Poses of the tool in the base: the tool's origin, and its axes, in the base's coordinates. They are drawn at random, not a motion.
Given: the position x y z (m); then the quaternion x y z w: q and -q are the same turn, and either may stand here.
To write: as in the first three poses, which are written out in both.
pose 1, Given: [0.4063 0.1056 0.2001 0.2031 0.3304 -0.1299 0.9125]
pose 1, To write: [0.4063 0.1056 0.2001 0.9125 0.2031 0.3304 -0.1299]
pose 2, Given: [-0.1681 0.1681 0.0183 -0.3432 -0.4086 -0.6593 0.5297]
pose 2, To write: [-0.1681 0.1681 0.0183 0.5297 -0.3432 -0.4086 -0.6593]
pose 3, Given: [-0.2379 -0.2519 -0.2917 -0.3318 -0.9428 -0.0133 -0.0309]
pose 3, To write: [-0.2379 -0.2519 -0.2917 0.0309 0.3318 0.9428 0.0133]
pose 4, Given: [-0.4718 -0.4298 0.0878 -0.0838 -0.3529 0.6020 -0.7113]
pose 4, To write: [-0.4718 -0.4298 0.0878 0.7113 0.0838 0.3529 -0.6020]
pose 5, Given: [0.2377 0.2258 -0.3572 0.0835 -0.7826 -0.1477 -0.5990]
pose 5, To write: [0.2377 0.2258 -0.3572 0.5990 -0.0835 0.7826 0.1477]
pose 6, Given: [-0.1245 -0.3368 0.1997 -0.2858 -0.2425 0.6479 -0.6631]
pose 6, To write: [-0.1245 -0.3368 0.1997 0.6631 0.2858 0.2425 -0.6479]
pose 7, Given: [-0.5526 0.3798 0.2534 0.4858 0.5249 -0.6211 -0.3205]
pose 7, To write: [-0.5526 0.3798 0.2534 0.3205 -0.4858 -0.5249 0.6211]
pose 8, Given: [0.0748 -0.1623 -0.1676 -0.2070 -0.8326 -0.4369 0.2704]
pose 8, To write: [0.0748 -0.1623 -0.1676 0.2704 -0.2070 -0.8326 -0.4369]
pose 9, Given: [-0.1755 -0.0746 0.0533 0.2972 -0.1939 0.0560 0.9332]
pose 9, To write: [-0.1755 -0.0746 0.0533 0.9332 0.2972 -0.1939 0.0560]
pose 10, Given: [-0.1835 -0.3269 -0.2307 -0.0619 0.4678 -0.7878 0.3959]
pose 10, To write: [-0.1835 -0.3269 -0.2307 0.3959 -0.0619 0.4678 -0.7878]
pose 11, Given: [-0.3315 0.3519 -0.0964 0.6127 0.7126 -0.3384 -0.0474]
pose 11, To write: [-0.3315 0.3519 -0.0964 0.0474 -0.6127 -0.7126 0.3384]
